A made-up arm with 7 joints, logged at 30 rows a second.
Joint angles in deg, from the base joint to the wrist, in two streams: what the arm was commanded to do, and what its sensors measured. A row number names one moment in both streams.
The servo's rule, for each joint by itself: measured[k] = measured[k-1] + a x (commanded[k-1-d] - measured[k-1]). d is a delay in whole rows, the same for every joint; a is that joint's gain. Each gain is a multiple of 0.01, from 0.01 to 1. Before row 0 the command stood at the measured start. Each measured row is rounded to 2 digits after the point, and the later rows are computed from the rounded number. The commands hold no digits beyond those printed.
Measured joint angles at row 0:
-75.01 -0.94 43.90 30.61 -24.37 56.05 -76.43
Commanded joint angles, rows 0 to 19:
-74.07 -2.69 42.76 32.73 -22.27 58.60 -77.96
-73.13 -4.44 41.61 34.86 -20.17 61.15 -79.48
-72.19 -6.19 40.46 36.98 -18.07 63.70 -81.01
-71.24 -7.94 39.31 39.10 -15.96 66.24 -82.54
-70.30 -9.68 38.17 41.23 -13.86 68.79 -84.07
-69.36 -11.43 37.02 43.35 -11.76 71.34 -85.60
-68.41 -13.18 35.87 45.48 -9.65 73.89 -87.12
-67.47 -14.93 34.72 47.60 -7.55 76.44 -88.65
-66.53 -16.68 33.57 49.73 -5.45 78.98 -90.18
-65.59 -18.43 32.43 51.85 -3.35 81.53 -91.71
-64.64 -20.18 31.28 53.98 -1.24 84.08 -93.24
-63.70 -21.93 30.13 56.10 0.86 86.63 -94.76
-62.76 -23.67 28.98 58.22 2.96 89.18 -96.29
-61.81 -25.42 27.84 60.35 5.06 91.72 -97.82
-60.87 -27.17 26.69 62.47 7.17 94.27 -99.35
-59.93 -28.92 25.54 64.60 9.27 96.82 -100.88
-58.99 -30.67 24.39 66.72 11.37 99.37 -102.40
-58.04 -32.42 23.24 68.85 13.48 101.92 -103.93
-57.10 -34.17 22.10 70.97 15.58 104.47 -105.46
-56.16 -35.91 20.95 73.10 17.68 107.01 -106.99
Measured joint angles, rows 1 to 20:
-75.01 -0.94 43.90 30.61 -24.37 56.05 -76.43
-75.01 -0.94 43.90 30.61 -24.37 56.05 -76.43
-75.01 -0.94 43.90 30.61 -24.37 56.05 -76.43
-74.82 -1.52 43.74 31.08 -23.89 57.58 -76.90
-74.48 -2.48 43.44 31.91 -23.03 59.72 -77.70
-74.02 -3.70 43.02 33.03 -21.89 62.11 -78.73
-73.46 -5.10 42.50 34.37 -20.53 64.59 -79.91
-72.83 -6.61 41.89 35.88 -19.00 67.11 -81.20
-72.14 -8.20 41.21 37.52 -17.33 69.65 -82.56
-71.39 -9.84 40.46 39.27 -15.56 72.19 -83.97
-70.61 -11.52 39.66 41.10 -13.72 74.74 -85.42
-69.79 -13.22 38.81 43.00 -11.82 77.28 -86.90
-68.95 -14.94 37.92 44.95 -9.87 79.83 -88.39
-68.09 -16.67 36.99 46.94 -7.89 82.38 -89.89
-67.21 -18.41 36.03 48.96 -5.88 84.93 -91.40
-66.32 -20.15 35.04 51.00 -3.85 87.48 -92.92
-65.42 -21.89 34.03 53.06 -1.80 90.02 -94.44
-64.51 -23.63 33.00 55.13 0.26 92.57 -95.96
-63.59 -25.38 31.96 57.21 2.33 95.12 -97.49
-62.67 -27.13 30.90 59.30 4.41 97.67 -99.01
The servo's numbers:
d 3
a 0.20 0.33 0.14 0.22 0.23 0.60 0.31

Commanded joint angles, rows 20 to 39:
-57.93 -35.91 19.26 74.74 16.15 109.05 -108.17
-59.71 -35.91 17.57 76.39 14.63 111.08 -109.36
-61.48 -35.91 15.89 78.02 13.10 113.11 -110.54
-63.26 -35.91 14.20 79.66 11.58 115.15 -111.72
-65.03 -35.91 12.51 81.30 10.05 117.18 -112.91
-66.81 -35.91 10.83 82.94 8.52 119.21 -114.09
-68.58 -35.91 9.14 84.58 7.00 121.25 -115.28
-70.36 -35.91 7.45 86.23 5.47 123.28 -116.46
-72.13 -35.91 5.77 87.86 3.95 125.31 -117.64
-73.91 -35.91 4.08 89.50 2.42 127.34 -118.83
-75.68 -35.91 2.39 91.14 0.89 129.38 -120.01
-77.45 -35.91 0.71 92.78 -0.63 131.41 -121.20
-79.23 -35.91 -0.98 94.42 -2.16 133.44 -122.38
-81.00 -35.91 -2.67 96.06 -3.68 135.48 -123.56
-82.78 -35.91 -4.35 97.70 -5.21 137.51 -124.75
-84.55 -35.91 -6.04 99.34 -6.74 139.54 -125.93
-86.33 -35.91 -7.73 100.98 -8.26 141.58 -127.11
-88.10 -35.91 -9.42 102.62 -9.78 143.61 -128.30
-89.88 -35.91 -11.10 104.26 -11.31 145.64 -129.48
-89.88 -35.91 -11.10 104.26 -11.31 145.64 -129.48
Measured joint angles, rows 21 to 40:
-61.74 -28.88 29.83 61.40 6.50 100.22 -100.54
-60.81 -30.63 28.75 63.51 8.59 102.77 -102.07
-59.88 -32.37 27.66 65.62 10.68 105.31 -103.60
-59.49 -33.54 26.48 67.63 11.94 107.55 -105.02
-59.53 -34.32 25.23 69.56 12.56 109.67 -106.37
-59.92 -34.84 23.92 71.42 12.68 111.73 -107.66
-60.59 -35.19 22.56 73.23 12.43 113.78 -108.92
-61.48 -35.43 21.15 75.01 11.88 115.82 -110.16
-62.55 -35.59 19.71 76.75 11.11 117.85 -111.38
-63.76 -35.70 18.23 78.47 10.16 119.89 -112.59
-65.08 -35.77 16.72 80.18 9.08 121.92 -113.79
-66.49 -35.82 15.19 81.87 7.90 123.95 -114.98
-67.97 -35.85 13.63 83.55 6.64 125.98 -116.17
-69.51 -35.87 12.06 85.22 5.32 128.02 -117.36
-71.10 -35.88 10.47 86.88 3.95 130.05 -118.55
-72.73 -35.89 8.87 88.54 2.54 132.08 -119.74
-74.38 -35.90 7.25 90.19 1.11 134.12 -120.92
-76.06 -35.90 5.63 91.84 -0.34 136.15 -122.11
-77.76 -35.90 4.00 93.49 -1.81 138.18 -123.29
-79.47 -35.90 2.36 95.14 -3.29 140.22 -124.47

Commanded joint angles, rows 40 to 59:
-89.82 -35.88 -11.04 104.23 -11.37 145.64 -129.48
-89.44 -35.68 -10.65 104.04 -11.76 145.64 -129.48
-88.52 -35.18 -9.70 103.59 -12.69 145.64 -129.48
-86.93 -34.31 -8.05 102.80 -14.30 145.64 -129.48
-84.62 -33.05 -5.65 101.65 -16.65 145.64 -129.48
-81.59 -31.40 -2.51 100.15 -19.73 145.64 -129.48
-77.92 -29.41 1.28 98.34 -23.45 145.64 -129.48
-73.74 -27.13 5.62 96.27 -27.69 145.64 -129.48
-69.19 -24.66 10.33 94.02 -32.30 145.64 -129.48
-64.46 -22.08 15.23 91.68 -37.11 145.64 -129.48
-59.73 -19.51 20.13 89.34 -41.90 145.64 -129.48
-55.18 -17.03 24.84 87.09 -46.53 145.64 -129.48
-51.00 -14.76 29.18 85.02 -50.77 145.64 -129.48
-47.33 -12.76 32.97 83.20 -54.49 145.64 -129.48
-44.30 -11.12 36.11 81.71 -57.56 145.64 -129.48
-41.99 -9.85 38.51 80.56 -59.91 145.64 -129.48
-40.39 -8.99 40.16 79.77 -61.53 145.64 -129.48
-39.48 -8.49 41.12 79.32 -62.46 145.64 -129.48
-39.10 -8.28 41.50 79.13 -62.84 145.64 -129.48
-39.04 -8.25 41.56 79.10 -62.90 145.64 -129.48
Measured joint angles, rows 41 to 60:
-81.20 -35.90 0.71 96.79 -4.78 142.25 -125.66
-82.94 -35.90 -0.94 98.43 -6.28 144.28 -126.84
-84.33 -35.90 -2.36 99.71 -7.44 145.10 -127.66
-85.43 -35.89 -3.58 100.70 -8.34 145.42 -128.22
-86.23 -35.82 -4.57 101.43 -9.13 145.55 -128.61
-86.69 -35.61 -5.29 101.91 -9.95 145.60 -128.88
-86.74 -35.18 -5.68 102.11 -10.95 145.62 -129.07
-86.32 -34.48 -5.68 102.01 -12.26 145.63 -129.20
-85.37 -33.46 -5.24 101.60 -13.98 145.64 -129.29
-83.88 -32.12 -4.33 100.88 -16.16 145.64 -129.35
-81.85 -30.47 -2.94 99.87 -18.81 145.64 -129.39
-79.32 -28.55 -1.08 98.58 -21.91 145.64 -129.42
-76.35 -26.41 1.20 97.06 -25.41 145.64 -129.44
-73.03 -24.13 3.85 95.36 -29.20 145.64 -129.45
-69.46 -21.79 6.79 93.54 -33.19 145.64 -129.46
-65.77 -19.47 9.92 91.67 -37.23 145.64 -129.47
-62.08 -17.26 13.15 89.81 -41.20 145.64 -129.47
-58.52 -15.23 16.36 88.03 -44.96 145.64 -129.47
-55.21 -13.45 19.46 86.39 -48.40 145.64 -129.47
-52.25 -11.98 22.36 84.93 -51.42 145.64 -129.47

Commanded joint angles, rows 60 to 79:
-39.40 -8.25 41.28 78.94 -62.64 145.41 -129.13
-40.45 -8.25 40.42 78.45 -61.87 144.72 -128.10
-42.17 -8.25 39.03 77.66 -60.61 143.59 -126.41
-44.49 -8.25 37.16 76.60 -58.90 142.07 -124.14
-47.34 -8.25 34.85 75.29 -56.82 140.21 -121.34
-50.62 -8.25 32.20 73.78 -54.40 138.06 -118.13
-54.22 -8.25 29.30 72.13 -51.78 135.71 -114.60
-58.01 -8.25 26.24 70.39 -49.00 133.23 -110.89
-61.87 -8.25 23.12 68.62 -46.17 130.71 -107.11
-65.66 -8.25 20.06 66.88 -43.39 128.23 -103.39
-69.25 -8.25 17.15 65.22 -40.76 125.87 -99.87
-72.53 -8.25 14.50 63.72 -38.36 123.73 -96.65
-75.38 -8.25 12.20 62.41 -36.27 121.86 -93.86
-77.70 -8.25 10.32 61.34 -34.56 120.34 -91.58
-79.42 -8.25 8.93 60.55 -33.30 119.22 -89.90
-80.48 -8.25 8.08 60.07 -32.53 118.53 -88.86
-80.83 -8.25 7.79 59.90 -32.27 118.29 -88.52
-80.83 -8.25 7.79 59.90 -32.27 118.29 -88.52
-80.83 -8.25 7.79 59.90 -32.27 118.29 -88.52
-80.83 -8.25 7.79 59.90 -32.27 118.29 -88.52
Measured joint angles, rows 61 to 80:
-49.70 -10.83 24.99 83.70 -53.96 145.64 -129.47
-47.58 -9.99 27.30 82.69 -56.00 145.64 -129.47
-45.87 -9.42 29.30 81.90 -57.59 145.64 -129.47
-44.58 -9.03 30.98 81.25 -58.75 145.50 -129.36
-43.75 -8.77 32.30 80.63 -59.47 145.03 -128.97
-43.43 -8.60 33.24 79.98 -59.73 144.17 -128.18
-43.64 -8.48 33.79 79.24 -59.54 142.91 -126.93
-44.38 -8.40 33.94 78.37 -58.91 141.29 -125.20
-45.63 -8.35 33.70 77.36 -57.87 139.35 -123.01
-47.35 -8.32 33.08 76.21 -56.47 137.17 -120.40
-49.48 -8.30 32.12 74.93 -54.75 134.81 -117.45
-51.96 -8.28 30.86 73.54 -52.78 132.35 -114.24
-54.70 -8.27 29.35 72.07 -50.62 129.88 -110.88
-57.61 -8.26 27.64 70.56 -48.35 127.47 -107.47
-60.59 -8.26 25.80 69.06 -46.05 125.23 -104.12
-63.55 -8.26 23.90 67.60 -43.80 123.21 -100.94
-66.38 -8.26 22.00 66.22 -41.67 121.49 -98.04
-68.99 -8.26 20.17 64.97 -39.74 120.13 -95.52
-71.29 -8.26 18.48 63.89 -38.08 119.17 -93.46
-73.20 -8.26 16.98 63.01 -36.74 118.64 -91.93

